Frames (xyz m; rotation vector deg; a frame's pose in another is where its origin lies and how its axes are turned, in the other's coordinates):
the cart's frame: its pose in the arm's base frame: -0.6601 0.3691 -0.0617 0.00 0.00 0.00
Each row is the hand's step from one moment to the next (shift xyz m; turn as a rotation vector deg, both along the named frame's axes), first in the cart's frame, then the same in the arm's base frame.
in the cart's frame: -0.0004 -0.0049 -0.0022 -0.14 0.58 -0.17
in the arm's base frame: -0.0004 -0.0049 -0.0022 -0.14 0.58 -0.17
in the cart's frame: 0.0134 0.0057 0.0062 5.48 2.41 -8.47
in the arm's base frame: 0.0134 0.0057 0.0062 5.48 2.41 -8.47
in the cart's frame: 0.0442 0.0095 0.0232 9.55 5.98 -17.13
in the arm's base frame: 0.0442 0.0095 0.0232 9.55 5.98 -17.13
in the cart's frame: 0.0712 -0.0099 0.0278 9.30 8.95 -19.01
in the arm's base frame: 0.0712 -0.0099 0.0278 9.30 8.95 -19.01
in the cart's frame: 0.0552 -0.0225 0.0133 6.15 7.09 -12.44
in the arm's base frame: 0.0552 -0.0225 0.0133 6.15 7.09 -12.44
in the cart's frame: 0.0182 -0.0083 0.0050 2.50 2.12 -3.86
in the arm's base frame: 0.0182 -0.0083 0.0050 2.50 2.12 -3.86
